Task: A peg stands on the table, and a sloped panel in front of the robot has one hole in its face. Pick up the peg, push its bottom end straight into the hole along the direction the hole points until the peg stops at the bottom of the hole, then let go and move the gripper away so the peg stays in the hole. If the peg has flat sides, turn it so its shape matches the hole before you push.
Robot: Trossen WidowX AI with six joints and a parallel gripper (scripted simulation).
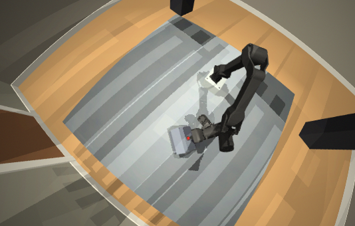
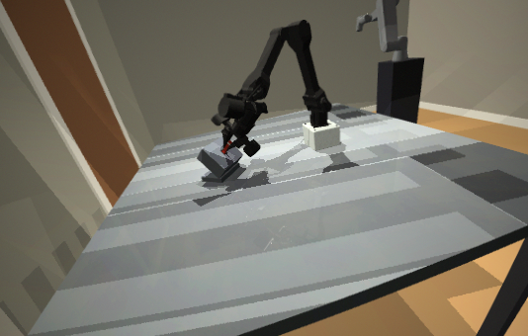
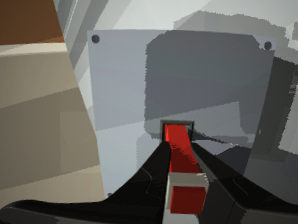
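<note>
Right now the red square peg is 10 mm behind my gripper tip and 10 mm above it. From my gripper tip the other things lie so: sloped grey panel (30 mm ahead, 10 mm to the right, 30 mm below).
</note>
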